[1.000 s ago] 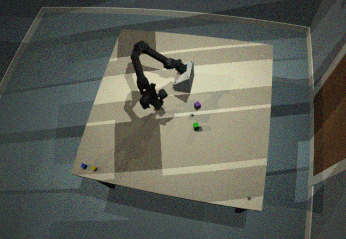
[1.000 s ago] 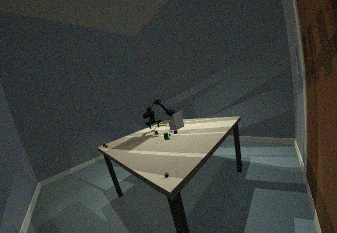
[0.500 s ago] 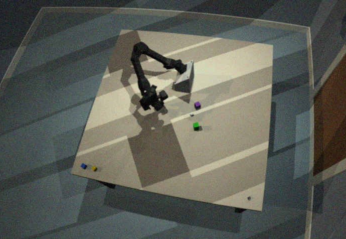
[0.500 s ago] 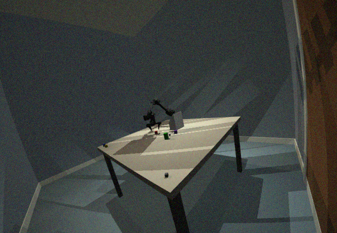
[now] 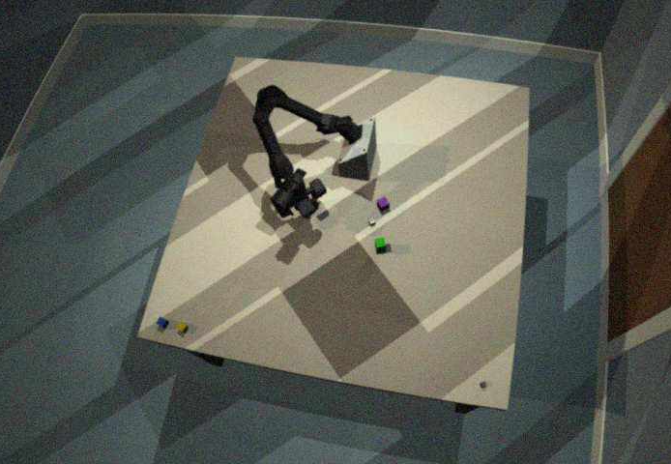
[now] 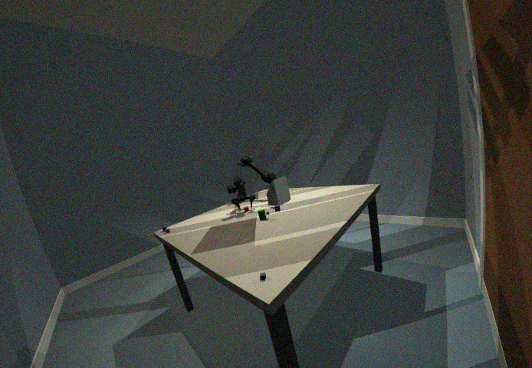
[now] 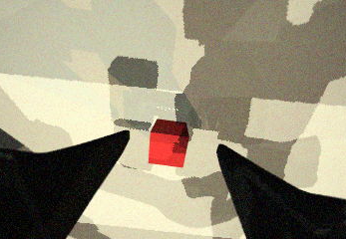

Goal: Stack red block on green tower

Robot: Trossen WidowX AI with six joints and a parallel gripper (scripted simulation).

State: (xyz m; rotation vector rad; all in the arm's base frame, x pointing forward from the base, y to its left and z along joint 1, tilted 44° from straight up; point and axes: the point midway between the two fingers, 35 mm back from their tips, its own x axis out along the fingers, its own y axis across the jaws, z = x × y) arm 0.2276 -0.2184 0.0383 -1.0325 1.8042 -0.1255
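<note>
The red block is right at my gripper tip. Also, from my gripper tip: white block 250 mm to the left, 40 mm ahead, 10 mm below; purple block 290 mm to the left, 30 mm behind; yellow block 480 mm ahead, 380 mm to the right.
</note>
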